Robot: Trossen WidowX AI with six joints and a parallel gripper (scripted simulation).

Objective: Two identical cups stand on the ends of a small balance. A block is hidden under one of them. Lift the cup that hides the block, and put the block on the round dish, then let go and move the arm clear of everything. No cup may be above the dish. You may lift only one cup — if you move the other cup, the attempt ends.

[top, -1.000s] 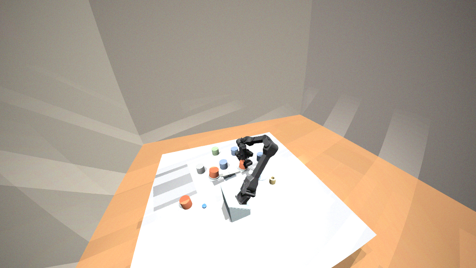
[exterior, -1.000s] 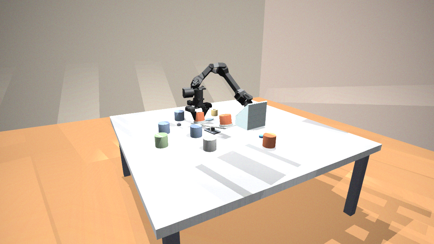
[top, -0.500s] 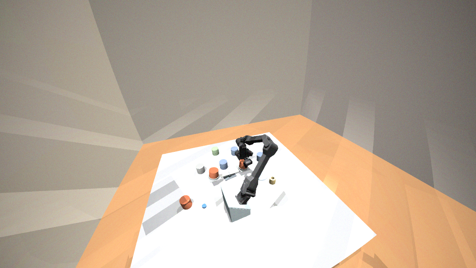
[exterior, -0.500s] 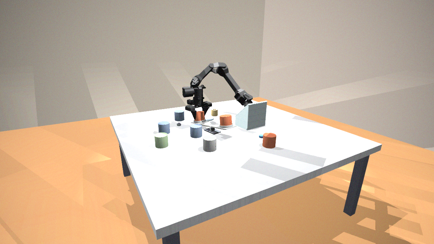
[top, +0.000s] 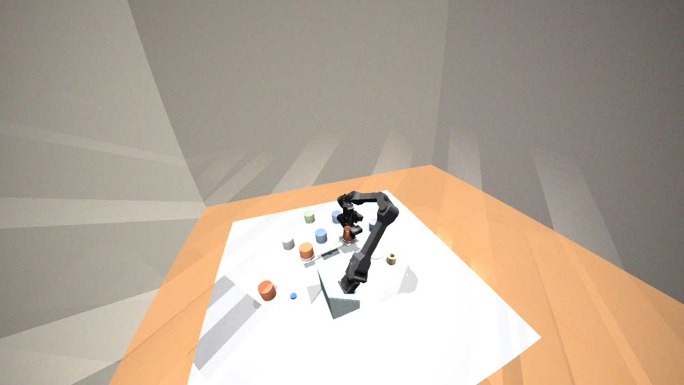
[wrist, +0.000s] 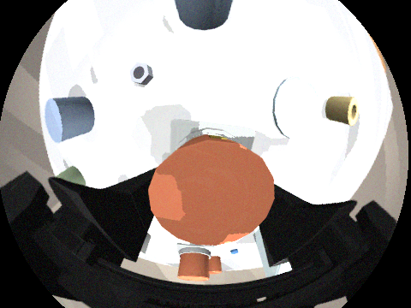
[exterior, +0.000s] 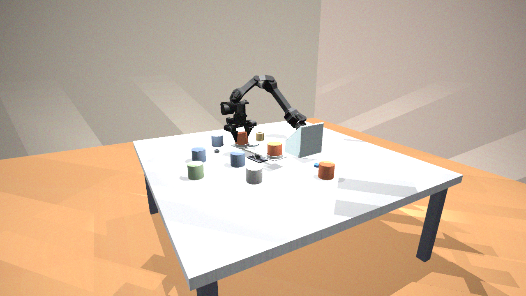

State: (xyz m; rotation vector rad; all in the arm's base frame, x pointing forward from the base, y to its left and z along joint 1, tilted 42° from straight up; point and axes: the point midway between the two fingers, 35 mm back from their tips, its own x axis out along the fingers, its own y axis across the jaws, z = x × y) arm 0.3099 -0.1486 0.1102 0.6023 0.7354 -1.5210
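Now: gripper tip 10 mm above the grey block. The rest, counted from my gripper tip: balance (10 mm behind, 140 mm to the left, 30 mm below); pale blue round dish (130 mm behind, 90 mm to the right, 70 mm below); dark ring (100 mm ahead, 90 mm to the right, 60 mm below).
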